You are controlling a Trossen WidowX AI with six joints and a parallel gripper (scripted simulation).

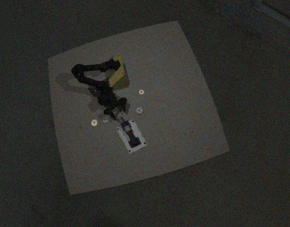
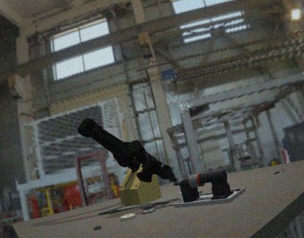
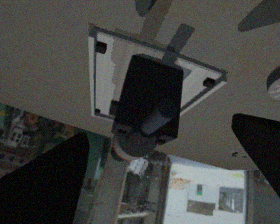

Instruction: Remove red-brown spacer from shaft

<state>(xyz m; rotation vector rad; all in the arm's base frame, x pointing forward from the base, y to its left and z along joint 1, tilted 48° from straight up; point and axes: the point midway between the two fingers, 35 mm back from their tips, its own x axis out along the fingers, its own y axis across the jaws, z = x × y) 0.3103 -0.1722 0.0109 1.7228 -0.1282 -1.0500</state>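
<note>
My gripper tip is now 8 cm short of the dark shaft, 2 cm above it and 1 cm to the right of it. Round my gripper tip: red-brown spacer: 13 cm ahead, 2 cm to the left, 2 cm below; small dark bit: 33 cm to the right, 9 cm below, 8 cm behind.
</note>
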